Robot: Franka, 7 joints.
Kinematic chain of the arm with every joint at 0, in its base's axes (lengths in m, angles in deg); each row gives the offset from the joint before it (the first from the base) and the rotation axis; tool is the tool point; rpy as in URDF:
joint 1: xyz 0 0 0.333 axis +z
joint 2: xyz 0 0 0 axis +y
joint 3: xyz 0 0 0.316 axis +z
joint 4: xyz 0.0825 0 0 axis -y
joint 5: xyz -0.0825 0 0.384 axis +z
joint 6: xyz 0 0 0 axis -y
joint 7: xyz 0.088 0 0 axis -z
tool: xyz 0 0 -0.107 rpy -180 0 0
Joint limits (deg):
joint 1: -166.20..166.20
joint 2: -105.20..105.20
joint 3: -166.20..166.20
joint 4: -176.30..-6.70
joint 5: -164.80..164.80
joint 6: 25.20..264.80
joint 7: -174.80..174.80
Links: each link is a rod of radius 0.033 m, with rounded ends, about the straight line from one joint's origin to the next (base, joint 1, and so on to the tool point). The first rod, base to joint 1, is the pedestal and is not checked.
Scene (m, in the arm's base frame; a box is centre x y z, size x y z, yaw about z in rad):
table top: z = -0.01
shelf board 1: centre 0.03 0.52 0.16 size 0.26 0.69 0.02 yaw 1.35
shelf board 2: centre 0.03 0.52 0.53 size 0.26 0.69 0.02 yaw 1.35
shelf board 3: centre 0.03 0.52 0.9 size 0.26 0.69 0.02 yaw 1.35
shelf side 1: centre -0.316 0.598 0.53 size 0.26 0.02 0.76 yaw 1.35
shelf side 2: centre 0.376 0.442 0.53 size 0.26 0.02 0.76 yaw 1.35
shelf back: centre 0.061 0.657 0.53 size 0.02 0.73 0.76 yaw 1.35
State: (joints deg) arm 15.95 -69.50 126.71 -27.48 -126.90 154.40 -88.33
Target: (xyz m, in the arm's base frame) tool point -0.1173 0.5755 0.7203
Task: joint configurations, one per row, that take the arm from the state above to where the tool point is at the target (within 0.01 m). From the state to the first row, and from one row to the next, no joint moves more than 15 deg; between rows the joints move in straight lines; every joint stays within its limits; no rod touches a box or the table.
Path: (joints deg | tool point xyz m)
1: 17.52 -68.92 112.11 -39.83 -131.97 165.06 -88.33 | -0.8167 0.0900 0.4290
2: 19.08 -68.34 97.51 -52.17 -137.03 175.72 -88.33 | -0.7489 0.2165 0.4632
3: 20.65 -67.76 82.91 -64.52 -142.10 186.37 -88.33 | -0.6377 0.3134 0.5350
4: 22.21 -67.18 68.31 -76.86 -147.17 197.03 -88.33 | -0.4933 0.3598 0.6191
5: 23.78 -66.60 53.71 -89.21 -152.23 207.69 -88.33 | -0.3337 0.3501 0.6877
6: 25.35 -66.02 39.11 -101.56 -157.30 218.35 -88.33 | -0.1805 0.2936 0.7203
7: 14.21 -55.53 52.07 -93.43 -152.18 206.93 -88.33 | -0.1678 0.4178 0.7049
8: 3.08 -45.04 65.04 -85.31 -147.07 195.52 -88.33 | -0.1461 0.5135 0.6975
9: -8.06 -34.55 78.00 -77.19 -141.95 184.10 -88.33 | -0.1173 0.5755 0.7202

